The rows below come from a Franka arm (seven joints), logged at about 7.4 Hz.
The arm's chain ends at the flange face. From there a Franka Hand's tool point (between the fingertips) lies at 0.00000 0.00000 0.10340 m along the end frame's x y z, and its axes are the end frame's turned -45 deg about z.
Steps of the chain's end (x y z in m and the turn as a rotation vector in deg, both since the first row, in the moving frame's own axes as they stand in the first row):
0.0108, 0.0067, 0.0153, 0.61, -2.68, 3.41
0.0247, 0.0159, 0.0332, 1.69, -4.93, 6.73
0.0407, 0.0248, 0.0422, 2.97, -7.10, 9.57
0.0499, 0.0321, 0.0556, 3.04, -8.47, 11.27
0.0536, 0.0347, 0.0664, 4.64, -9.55, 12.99
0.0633, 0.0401, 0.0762, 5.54, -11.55, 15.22
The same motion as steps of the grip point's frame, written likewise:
0.0004, 0.0081, 0.0152, 2.33, -1.46, 3.41
0.0026, 0.0200, 0.0328, 4.68, -2.29, 6.73
0.0071, 0.0331, 0.0413, 7.12, -2.92, 9.57
0.0072, 0.0428, 0.0543, 8.14, -3.84, 11.27
0.0092, 0.0439, 0.0646, 10.03, -3.47, 12.99
0.0118, 0.0507, 0.0736, 12.08, -4.25, 15.22

